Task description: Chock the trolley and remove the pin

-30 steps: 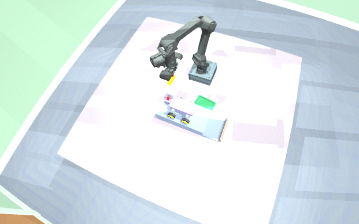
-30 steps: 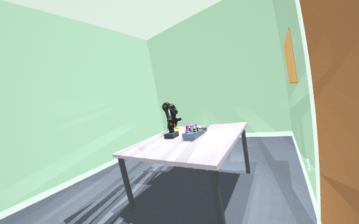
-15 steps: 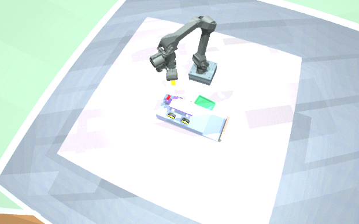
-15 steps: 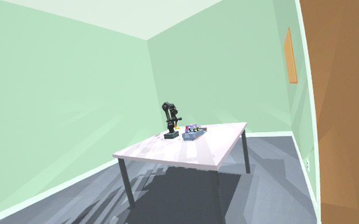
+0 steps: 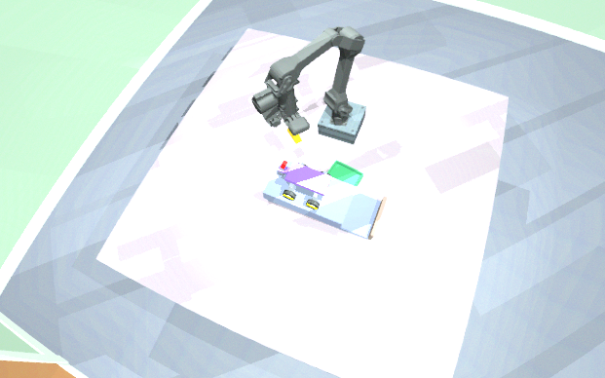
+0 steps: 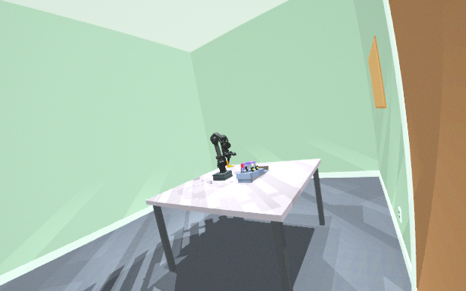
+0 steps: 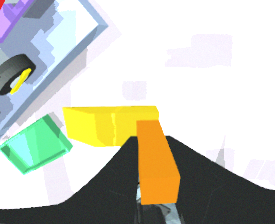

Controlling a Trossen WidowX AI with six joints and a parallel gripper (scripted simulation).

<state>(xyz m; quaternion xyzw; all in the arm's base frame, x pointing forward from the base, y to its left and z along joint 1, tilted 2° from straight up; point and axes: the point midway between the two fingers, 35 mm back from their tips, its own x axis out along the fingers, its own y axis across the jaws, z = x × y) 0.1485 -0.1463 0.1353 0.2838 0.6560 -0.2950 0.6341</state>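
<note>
The yellow chock lies 2 cm ahead of my gripper tip, 1 cm to the left of it and 1 cm below it. Also, from my gripper tip: red-headed stop pin 14 cm ahead, 5 cm below; then pale blue ramp 18 cm ahead, 13 cm below, 10 cm to the left; then purple trolley 17 cm ahead, 9 cm to the left, 6 cm below.
</note>
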